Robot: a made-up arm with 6 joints. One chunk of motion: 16 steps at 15 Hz.
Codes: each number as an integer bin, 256 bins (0 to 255) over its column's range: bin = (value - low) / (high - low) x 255, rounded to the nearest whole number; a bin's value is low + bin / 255 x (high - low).
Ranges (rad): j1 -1.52..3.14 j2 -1.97..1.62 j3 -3..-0.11 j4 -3.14..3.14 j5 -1.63..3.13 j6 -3.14..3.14
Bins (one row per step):
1: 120 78 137 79 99 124
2: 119 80 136 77 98 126
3: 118 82 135 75 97 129
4: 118 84 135 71 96 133
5: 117 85 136 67 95 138
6: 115 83 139 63 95 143
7: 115 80 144 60 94 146
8: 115 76 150 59 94 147
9: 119 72 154 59 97 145
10: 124 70 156 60 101 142
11: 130 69 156 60 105 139
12: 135 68 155 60 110 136
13: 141 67 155 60 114 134
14: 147 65 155 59 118 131
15: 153 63 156 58 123 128
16: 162 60 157 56 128 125
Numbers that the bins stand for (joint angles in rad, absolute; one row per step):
1: 0.6729 -0.8719 -1.4473 -1.1944 0.2180 -0.0862
2: 0.6547 -0.8437 -1.4587 -1.2437 0.1993 -0.0369
3: 0.6364 -0.8156 -1.4700 -1.2929 0.1807 0.0369
4: 0.6364 -0.7874 -1.4700 -1.3915 0.1620 0.1355
5: 0.6181 -0.7733 -1.4587 -1.4900 0.1433 0.2586
6: 0.5816 -0.8015 -1.4247 -1.5885 0.1433 0.3817
7: 0.5816 -0.8437 -1.3680 -1.6624 0.1247 0.4556
8: 0.5816 -0.9000 -1.3000 -1.6870 0.1247 0.4802
9: 0.6547 -0.9564 -1.2547 -1.6870 0.1807 0.4310
10: 0.7460 -0.9845 -1.2320 -1.6624 0.2553 0.3571
11: 0.8557 -0.9986 -1.2320 -1.6624 0.3300 0.2832
12: 0.9471 -1.0127 -1.2433 -1.6624 0.4233 0.2093
13: 1.0567 -1.0267 -1.2433 -1.6624 0.4980 0.1601
14: 1.1664 -1.0549 -1.2433 -1.6870 0.5727 0.0862
15: 1.2760 -1.0831 -1.2320 -1.7116 0.6660 0.0123
16: 1.4405 -1.1253 -1.2207 -1.7609 0.7593 -0.0616

